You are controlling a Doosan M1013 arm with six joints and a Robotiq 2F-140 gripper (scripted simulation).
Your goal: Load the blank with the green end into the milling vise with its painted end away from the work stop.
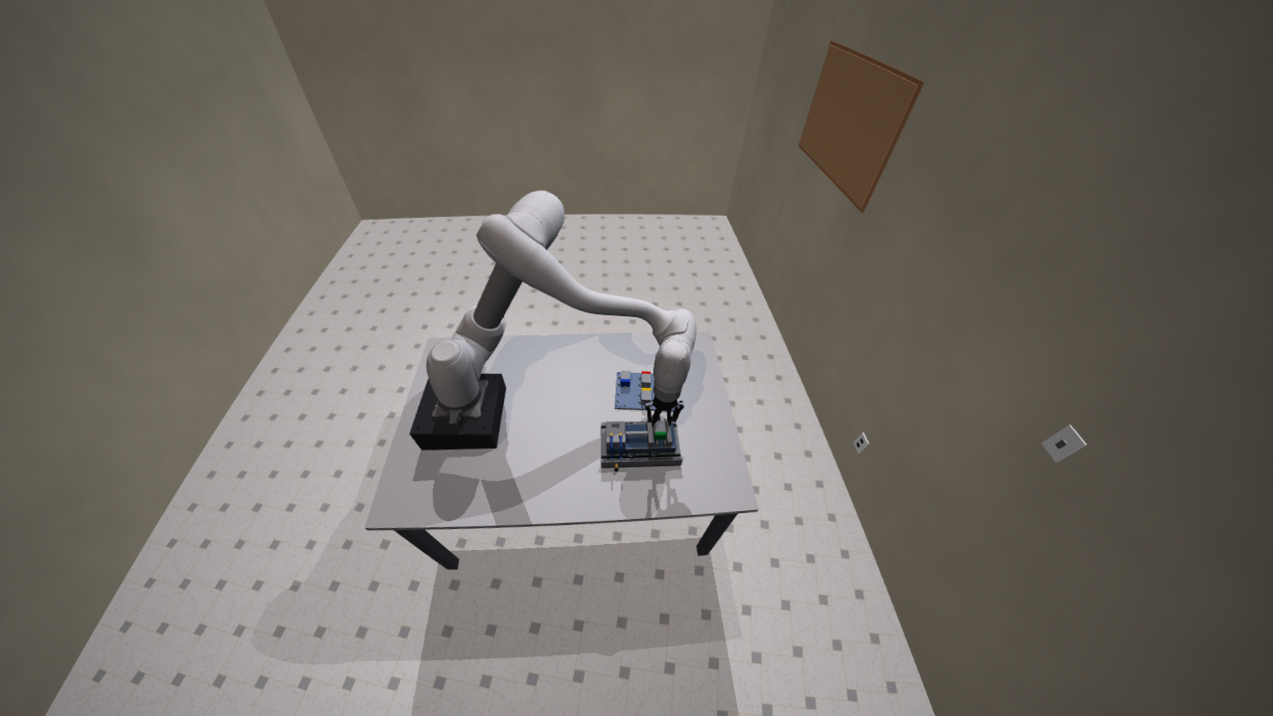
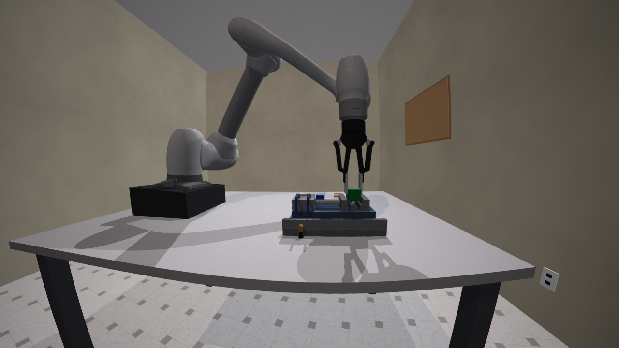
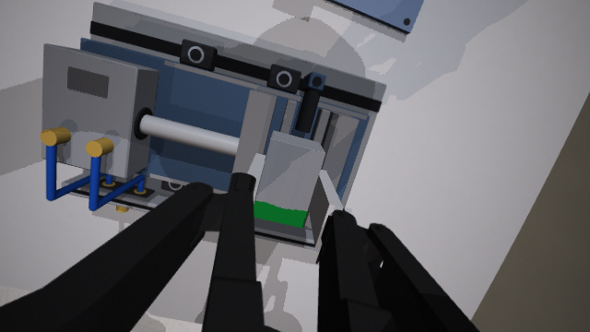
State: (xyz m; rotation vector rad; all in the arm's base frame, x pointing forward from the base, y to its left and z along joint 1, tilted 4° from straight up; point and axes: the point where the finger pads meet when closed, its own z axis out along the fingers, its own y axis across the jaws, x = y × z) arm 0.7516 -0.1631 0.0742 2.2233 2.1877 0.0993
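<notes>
Now: hand 3 cm above the green-ended blank. The rest, counted from my hand: moving jaw: 3 cm behind, 1 cm to the left, 6 cm below; fixed jaw: 3 cm ahead, 1 cm to the left, 6 cm below; black work stop rod: 5 cm to the left, 5 cm below.
</notes>
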